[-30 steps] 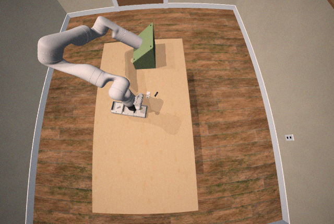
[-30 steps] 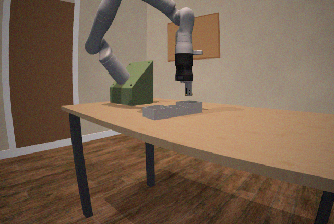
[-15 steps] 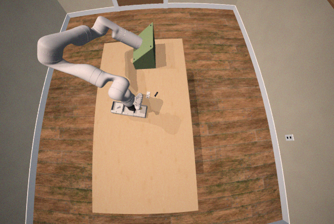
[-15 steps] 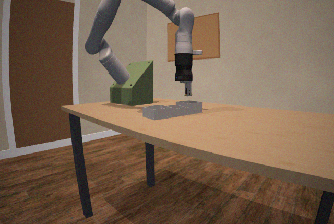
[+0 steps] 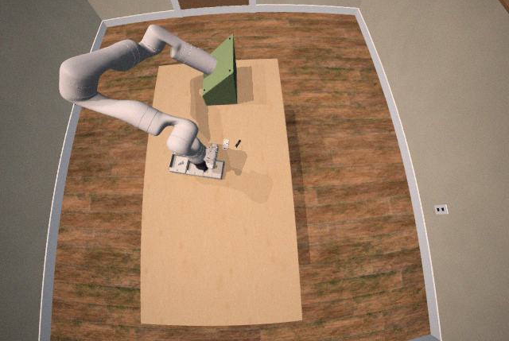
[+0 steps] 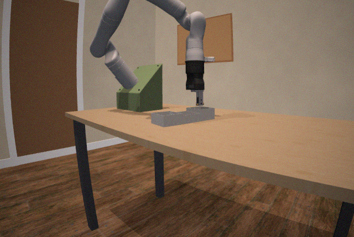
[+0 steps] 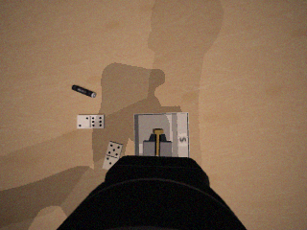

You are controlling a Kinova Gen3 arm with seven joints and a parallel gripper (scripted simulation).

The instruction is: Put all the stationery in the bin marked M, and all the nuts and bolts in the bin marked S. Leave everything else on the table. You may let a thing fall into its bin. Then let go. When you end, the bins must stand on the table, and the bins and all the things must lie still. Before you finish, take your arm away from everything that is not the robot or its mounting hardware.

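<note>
Right now the yellow piece is 10 mm to the left of my hand and 10 mm below it. From my hand the other things lie so: black stick (100 mm behind, 130 mm to the left, 70 mm below); then red piece (110 mm behind, 90 mm to the right, 60 mm below); then white block (110 mm behind, 70 mm to the left, 70 mm below).
</note>
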